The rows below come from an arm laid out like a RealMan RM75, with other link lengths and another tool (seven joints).
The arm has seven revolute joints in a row. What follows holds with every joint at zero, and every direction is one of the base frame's.
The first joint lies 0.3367 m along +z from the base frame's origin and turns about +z.
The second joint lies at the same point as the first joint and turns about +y.
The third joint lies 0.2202 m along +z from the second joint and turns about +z.
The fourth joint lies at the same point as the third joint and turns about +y.
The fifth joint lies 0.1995 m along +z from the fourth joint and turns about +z.
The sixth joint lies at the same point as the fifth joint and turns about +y.
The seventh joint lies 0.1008 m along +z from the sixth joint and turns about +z.
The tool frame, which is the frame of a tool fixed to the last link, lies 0.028 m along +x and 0.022 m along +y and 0.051 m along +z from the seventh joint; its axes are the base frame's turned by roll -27.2, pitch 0 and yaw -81.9 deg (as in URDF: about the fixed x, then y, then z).
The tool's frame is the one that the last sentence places.
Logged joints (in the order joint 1, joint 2, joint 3, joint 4, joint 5, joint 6, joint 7), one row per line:
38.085 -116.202 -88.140 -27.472 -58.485 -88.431 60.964
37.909 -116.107 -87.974 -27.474 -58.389 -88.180 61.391
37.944 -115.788 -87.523 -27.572 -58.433 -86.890 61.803
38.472 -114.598 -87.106 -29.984 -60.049 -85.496 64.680
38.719 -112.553 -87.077 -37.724 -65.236 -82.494 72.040
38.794 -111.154 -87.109 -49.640 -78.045 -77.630 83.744
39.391 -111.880 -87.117 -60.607 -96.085 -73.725 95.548
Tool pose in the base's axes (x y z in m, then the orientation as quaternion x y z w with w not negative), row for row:
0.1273 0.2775 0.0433 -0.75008 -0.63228 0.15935 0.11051
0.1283 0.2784 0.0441 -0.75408 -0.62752 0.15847 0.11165
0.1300 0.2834 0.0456 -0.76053 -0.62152 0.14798 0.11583
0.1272 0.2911 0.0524 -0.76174 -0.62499 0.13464 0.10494
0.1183 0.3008 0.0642 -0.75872 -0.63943 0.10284 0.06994
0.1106 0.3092 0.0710 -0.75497 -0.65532 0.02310 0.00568
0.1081 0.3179 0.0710 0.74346 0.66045 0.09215 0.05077
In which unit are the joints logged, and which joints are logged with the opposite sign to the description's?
The joints are logged in degrees. Opposite sign: joint 2.
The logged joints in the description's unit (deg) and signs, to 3 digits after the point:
38.085 116.202 -88.140 -27.472 -58.485 -88.431 60.964
37.909 116.107 -87.974 -27.474 -58.389 -88.180 61.391
37.944 115.788 -87.523 -27.572 -58.433 -86.890 61.803
38.472 114.598 -87.106 -29.984 -60.049 -85.496 64.680
38.719 112.553 -87.077 -37.724 -65.236 -82.494 72.040
38.794 111.154 -87.109 -49.640 -78.045 -77.630 83.744
39.391 111.880 -87.117 -60.607 -96.085 -73.725 95.548

